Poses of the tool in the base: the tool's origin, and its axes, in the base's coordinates. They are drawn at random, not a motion.
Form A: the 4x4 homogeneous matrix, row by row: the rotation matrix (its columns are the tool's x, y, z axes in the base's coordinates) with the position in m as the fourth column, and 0 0 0 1 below. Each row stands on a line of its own.
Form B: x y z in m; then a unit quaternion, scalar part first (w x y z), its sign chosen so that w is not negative. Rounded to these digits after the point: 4 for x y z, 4 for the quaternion. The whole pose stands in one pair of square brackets.
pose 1, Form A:
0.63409, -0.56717, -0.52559, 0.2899
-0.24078, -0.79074, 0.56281, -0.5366
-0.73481, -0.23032, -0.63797, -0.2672
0, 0, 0, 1
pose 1, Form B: [0.2899, -0.5366, -0.2672, 0.2266, -0.8750, 0.2308, 0.3601]
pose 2, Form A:
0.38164, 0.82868, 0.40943, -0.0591
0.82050, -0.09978, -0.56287, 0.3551
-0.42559, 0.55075, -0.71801, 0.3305
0, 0, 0, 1
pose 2, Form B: [-0.0591, 0.3551, 0.3305, 0.3755, 0.7415, 0.5560, -0.0054]
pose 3, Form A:
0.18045, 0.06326, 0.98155, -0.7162
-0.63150, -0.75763, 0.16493, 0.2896
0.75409, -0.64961, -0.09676, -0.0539
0, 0, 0, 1
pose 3, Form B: [-0.7162, 0.2896, -0.0539, 0.2855, -0.7132, 0.1992, -0.6084]
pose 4, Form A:
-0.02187, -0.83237, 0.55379, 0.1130
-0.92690, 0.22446, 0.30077, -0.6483
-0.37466, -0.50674, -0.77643, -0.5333
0, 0, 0, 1
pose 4, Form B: [0.1130, -0.6483, -0.5333, 0.3264, -0.6185, 0.7111, -0.0724]
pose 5, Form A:
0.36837, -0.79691, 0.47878, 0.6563
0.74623, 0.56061, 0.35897, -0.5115
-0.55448, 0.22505, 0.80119, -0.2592
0, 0, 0, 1
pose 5, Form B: [0.6563, -0.5115, -0.2592, 0.8262, -0.0405, 0.3127, 0.4670]
